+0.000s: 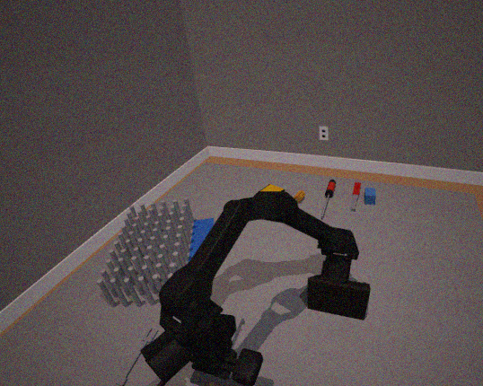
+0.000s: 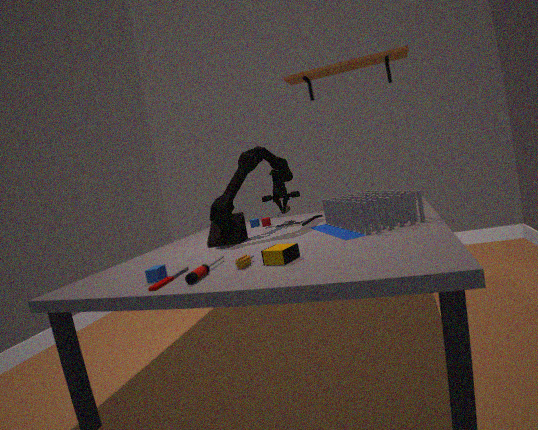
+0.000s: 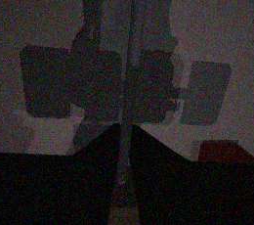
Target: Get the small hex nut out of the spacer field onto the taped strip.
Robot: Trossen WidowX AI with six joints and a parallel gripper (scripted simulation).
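The wooden-handled tool is 3 cm to the right of my gripper tip, 1 cm ahead of it and 1 cm above it. Also, from my gripper tip: blue taped strip 33 cm to the right, 33 cm ahead, 6 cm below; then yellow-handled scraper 75 cm to the right, 14 cm ahead, 4 cm below; then thin forked pick 24 cm ahead, 5 cm to the left, 5 cm below.
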